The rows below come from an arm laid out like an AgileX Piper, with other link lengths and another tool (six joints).
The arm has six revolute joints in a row. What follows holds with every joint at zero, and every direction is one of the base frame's. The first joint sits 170.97 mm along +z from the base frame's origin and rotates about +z. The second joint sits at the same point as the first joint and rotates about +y. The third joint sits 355.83 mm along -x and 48.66 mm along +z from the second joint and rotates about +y. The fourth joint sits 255.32 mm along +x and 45.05 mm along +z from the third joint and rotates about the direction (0.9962, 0, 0.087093). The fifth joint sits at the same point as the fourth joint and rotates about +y. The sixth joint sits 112.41 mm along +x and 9.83 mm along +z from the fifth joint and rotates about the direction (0.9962, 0, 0.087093). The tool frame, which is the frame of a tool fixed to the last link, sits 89.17 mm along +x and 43.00 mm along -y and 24.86 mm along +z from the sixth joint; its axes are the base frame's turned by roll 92.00, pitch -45.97 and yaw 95.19 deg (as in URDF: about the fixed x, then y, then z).
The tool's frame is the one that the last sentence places.
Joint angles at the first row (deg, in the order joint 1, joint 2, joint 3, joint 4, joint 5, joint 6):
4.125, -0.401, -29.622, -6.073, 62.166, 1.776
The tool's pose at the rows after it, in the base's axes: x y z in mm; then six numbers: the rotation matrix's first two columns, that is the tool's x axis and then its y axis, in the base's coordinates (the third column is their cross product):
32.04, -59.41, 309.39, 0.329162, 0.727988, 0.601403, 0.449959, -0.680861, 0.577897
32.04, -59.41, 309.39, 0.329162, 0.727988, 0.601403, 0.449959, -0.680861, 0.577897
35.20, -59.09, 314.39, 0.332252, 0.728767, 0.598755, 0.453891, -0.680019, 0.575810
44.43, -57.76, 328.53, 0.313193, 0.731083, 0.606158, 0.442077, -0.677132, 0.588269
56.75, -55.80, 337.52, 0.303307, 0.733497, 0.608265, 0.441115, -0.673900, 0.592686
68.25, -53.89, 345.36, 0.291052, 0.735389, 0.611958, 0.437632, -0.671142, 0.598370
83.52, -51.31, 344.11, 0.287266, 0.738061, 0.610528, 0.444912, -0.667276, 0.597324
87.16, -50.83, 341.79, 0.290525, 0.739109, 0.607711, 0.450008, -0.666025, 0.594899
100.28, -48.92, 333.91, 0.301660, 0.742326, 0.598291, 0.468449, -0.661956, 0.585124
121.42, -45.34, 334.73, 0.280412, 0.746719, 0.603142, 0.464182, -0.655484, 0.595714
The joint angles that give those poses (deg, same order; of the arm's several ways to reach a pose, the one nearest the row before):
4.126, -0.402, -29.623, -6.074, 62.167, 1.776
4.126, -0.402, -29.623, -6.074, 62.167, 1.776
4.126, 1.031, -30.252, -6.074, 61.707, 1.777
4.124, 3.437, -31.055, -6.072, 58.615, 1.775
4.124, 6.303, -31.112, -5.958, 55.290, 1.775
4.126, 8.767, -31.053, -5.845, 52.023, 1.777
4.123, 11.516, -29.451, -5.670, 47.843, 1.774
4.126, 12.203, -28.877, -5.673, 46.983, 1.777
4.127, 14.896, -26.986, -5.618, 43.832, 1.779
4.121, 18.850, -24.924, -5.609, 36.612, 1.770

